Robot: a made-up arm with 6 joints. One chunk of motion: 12 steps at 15 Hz.
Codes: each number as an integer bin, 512 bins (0 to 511) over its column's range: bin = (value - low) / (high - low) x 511, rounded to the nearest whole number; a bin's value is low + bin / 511 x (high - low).
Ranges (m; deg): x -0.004..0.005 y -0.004..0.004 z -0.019..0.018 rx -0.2..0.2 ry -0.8..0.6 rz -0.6..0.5
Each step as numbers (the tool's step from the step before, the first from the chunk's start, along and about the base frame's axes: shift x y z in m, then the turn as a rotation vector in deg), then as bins.
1 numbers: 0.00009 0.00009 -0.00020 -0.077 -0.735 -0.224
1 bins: 232 261 260 157 24 175
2 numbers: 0.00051 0.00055 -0.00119 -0.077 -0.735 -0.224
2 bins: 256 291 246 157 24 175
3 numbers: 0.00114 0.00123 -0.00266 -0.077 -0.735 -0.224
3 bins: 292 334 226 157 24 175
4 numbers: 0.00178 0.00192 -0.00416 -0.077 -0.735 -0.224
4 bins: 328 378 205 157 24 175
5 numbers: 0.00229 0.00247 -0.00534 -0.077 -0.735 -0.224
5 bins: 357 413 189 157 24 175
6 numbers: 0.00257 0.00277 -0.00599 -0.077 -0.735 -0.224
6 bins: 373 432 180 157 24 175
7 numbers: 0.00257 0.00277 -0.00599 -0.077 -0.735 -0.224
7 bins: 373 432 180 157 24 175
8 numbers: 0.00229 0.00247 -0.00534 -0.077 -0.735 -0.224
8 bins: 357 413 189 157 24 175
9 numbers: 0.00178 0.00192 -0.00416 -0.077 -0.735 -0.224
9 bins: 328 378 205 157 24 175
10 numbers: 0.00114 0.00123 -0.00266 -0.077 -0.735 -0.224
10 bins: 292 334 226 157 24 175
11 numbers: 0.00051 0.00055 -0.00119 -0.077 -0.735 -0.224
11 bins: 256 291 246 157 24 175
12 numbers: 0.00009 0.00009 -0.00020 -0.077 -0.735 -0.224
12 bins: 232 261 260 157 24 175
